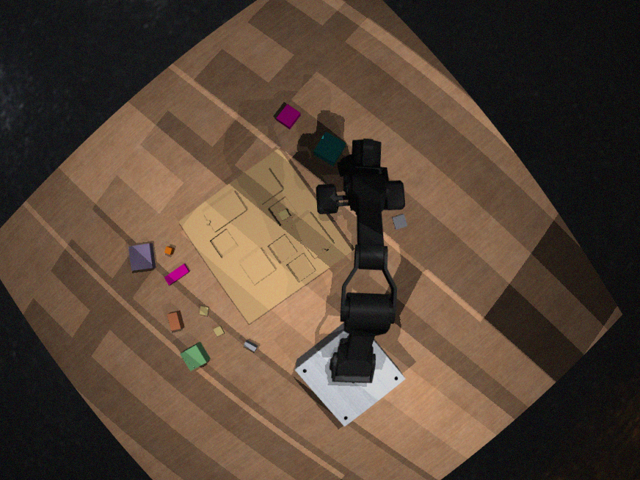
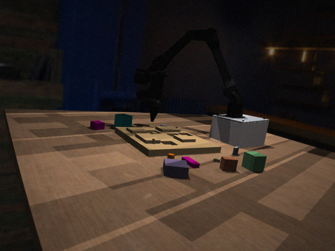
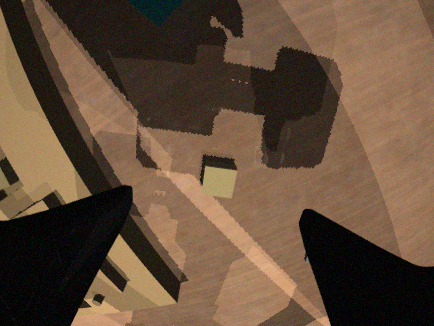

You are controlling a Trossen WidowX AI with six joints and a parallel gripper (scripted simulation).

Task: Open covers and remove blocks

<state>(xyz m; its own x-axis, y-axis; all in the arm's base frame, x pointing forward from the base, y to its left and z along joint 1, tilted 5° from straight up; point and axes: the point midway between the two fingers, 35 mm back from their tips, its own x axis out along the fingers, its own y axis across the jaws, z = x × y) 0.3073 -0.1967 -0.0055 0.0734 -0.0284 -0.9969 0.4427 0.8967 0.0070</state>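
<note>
Now: the tan puzzle board 210 mm to the left of my gripper tip, 50 mm ahead of it and 20 mm below it. From my gripper tip the other things lie so: teal cube 140 mm ahead, 10 mm to the right, 10 mm below; then magenta cube 260 mm ahead, 40 mm to the left, 30 mm below; then grey tile 90 mm behind, 70 mm to the right, 40 mm below.
</note>
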